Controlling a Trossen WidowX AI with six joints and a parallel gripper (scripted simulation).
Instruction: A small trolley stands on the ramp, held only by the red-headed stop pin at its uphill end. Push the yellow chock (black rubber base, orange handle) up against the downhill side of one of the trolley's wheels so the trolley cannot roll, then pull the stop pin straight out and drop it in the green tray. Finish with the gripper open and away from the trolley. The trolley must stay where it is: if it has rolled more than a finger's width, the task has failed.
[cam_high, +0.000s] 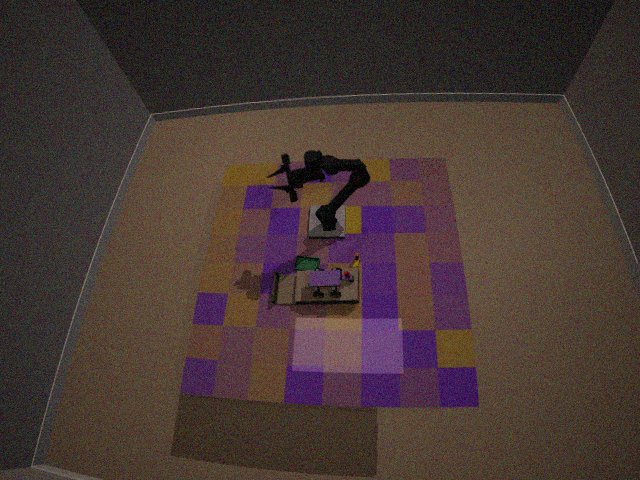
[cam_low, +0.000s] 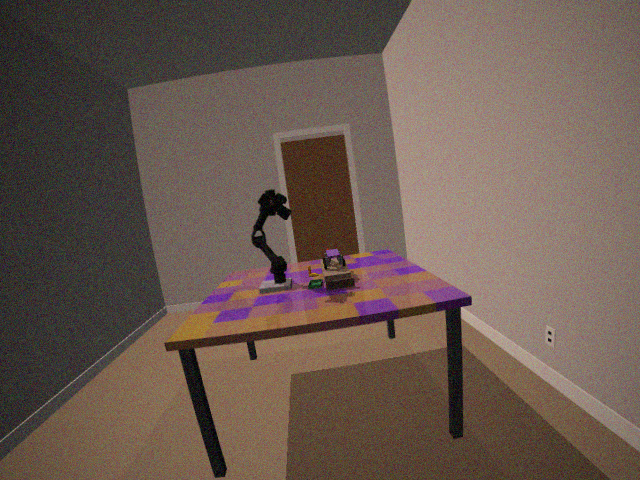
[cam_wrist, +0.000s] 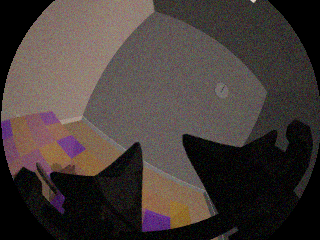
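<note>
My gripper tip is now 460 mm above the yellow chock, 320 mm to the right of it and 160 mm short of it. Also, from my gripper tip: red-headed stop pin: 350 mm below, 280 mm to the left, 270 mm ahead; green tray: 490 mm below, 150 mm ahead, 80 mm to the left; purple-topped trolley: 370 mm below, 290 mm ahead, 180 mm to the left.
</note>
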